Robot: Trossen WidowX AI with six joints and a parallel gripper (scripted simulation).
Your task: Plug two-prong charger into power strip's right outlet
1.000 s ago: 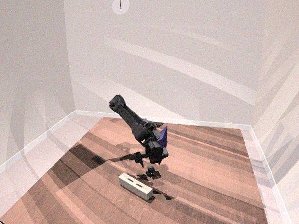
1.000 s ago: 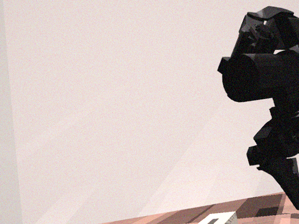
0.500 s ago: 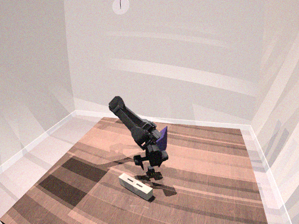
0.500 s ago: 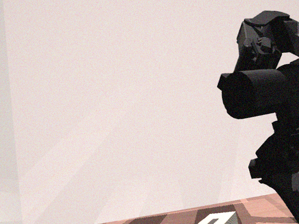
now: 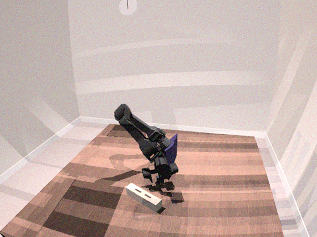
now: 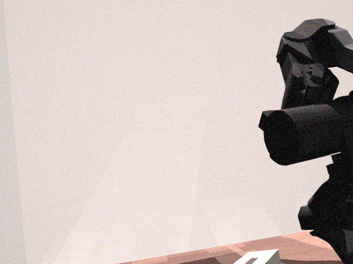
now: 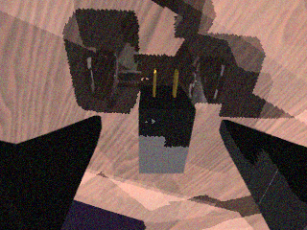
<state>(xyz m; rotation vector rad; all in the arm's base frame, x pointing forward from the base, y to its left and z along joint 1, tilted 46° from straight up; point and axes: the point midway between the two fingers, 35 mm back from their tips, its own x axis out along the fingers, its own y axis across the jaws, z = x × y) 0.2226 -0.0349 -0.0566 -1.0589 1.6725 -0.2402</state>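
The dark charger lies 10 mm ahead of my gripper tip and 10 mm to the left of it.
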